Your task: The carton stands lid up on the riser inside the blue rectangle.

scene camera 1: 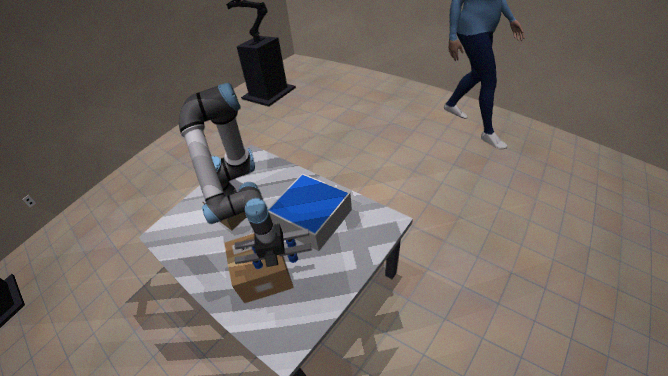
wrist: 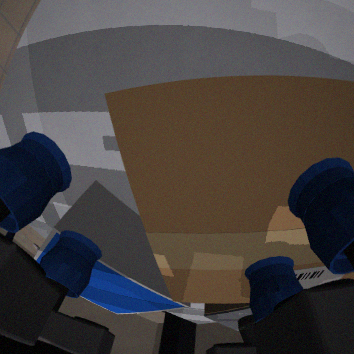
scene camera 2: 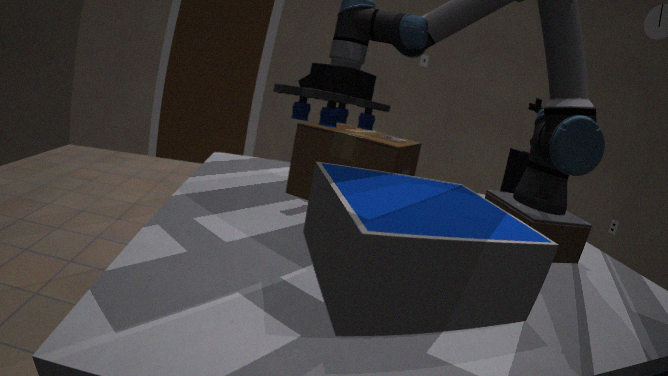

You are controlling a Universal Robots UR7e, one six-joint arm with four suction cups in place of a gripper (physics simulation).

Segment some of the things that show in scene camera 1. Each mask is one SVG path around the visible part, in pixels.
A brown carton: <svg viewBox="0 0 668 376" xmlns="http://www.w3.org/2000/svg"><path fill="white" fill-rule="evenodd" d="M254 233L224 243L232 287L244 303L294 288L283 256L277 255L278 265L266 267L265 259L261 260L263 263L261 269L256 269L252 262L235 264L235 257L255 254L252 247L235 249L235 242L254 239Z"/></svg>
